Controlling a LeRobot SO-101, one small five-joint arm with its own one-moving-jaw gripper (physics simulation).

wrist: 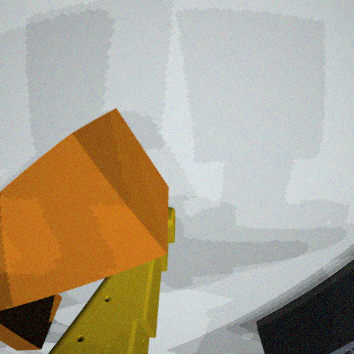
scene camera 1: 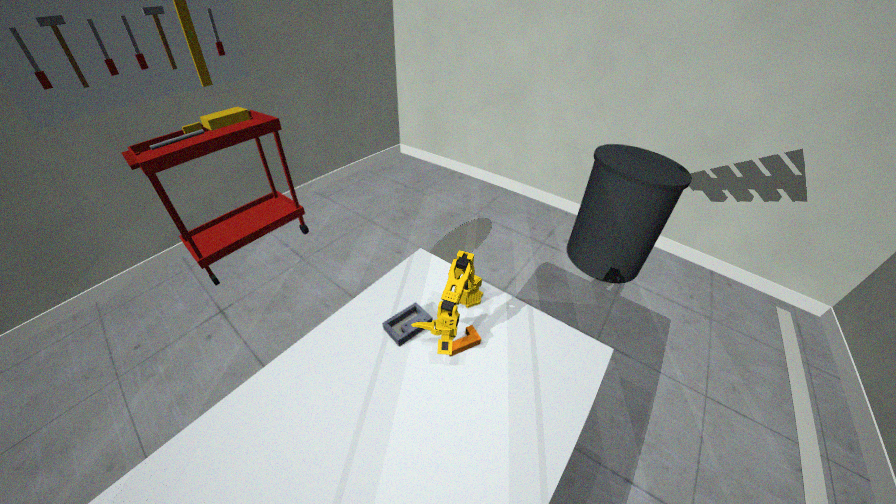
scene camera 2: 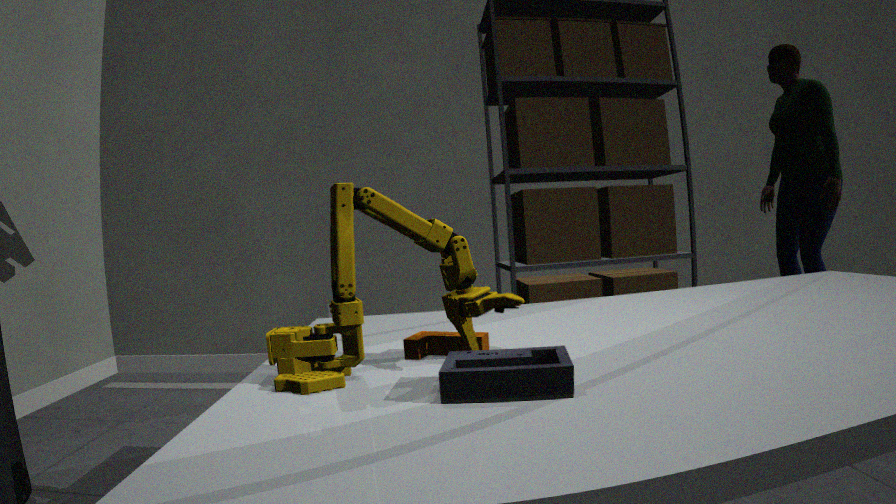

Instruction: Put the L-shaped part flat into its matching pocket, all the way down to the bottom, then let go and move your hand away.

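Seen in the pictures: end effector, tool point: [wrist: 174, 220]; arm's base, origin of the base link: [scene camera 1: 464, 299] [scene camera 2: 329, 381].
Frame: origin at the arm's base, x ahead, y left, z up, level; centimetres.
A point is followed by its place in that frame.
Note:
The orange L-shaped part [scene camera 1: 466, 341] @[x 16.1, y 11.8, z 3.0 cm] [scene camera 2: 438, 344] @[x 14.7, y 10.4, z 1.7 cm] [wrist: 75, 215] lies on the white table, outside the dark grey pocket block. The pocket block [scene camera 1: 399, 339] @[x 28.8, y -4.9, z 3.5 cm] [scene camera 2: 506, 386] @[x 20.9, y -12.4, z 1.8 cm] [wrist: 317, 310] @[x 19.3, y -2.9, z 1.4 cm] sits apart from it, with its recess facing up. My gripper [scene camera 1: 429, 339] @[x 20.1, y 6.6, z 0.5 cm] [scene camera 2: 498, 324] is fully open and holds nothing. Its fixed jaw [wrist: 130, 310] points down close beside the part's end, and the part hides some of this jaw in the wrist view. The moving jaw is swung out toward the block's side and is out of the wrist picture. Whether the fixed jaw touches the part is unclear.
The white table [scene camera 1: 463, 432] @[x 38.5, y 26.8, z 0.0 cm] [scene camera 2: 325, 451] @[x 3.6, y -21.8, z 0.0 cm] bears the arm, part and block. The arm's base stands near a table corner. A red cart [scene camera 1: 244, 231], a dark bin [scene camera 1: 626, 219], a shelf rack [scene camera 2: 595, 173] with boxes and a person [scene camera 2: 805, 137] stand beyond the table.

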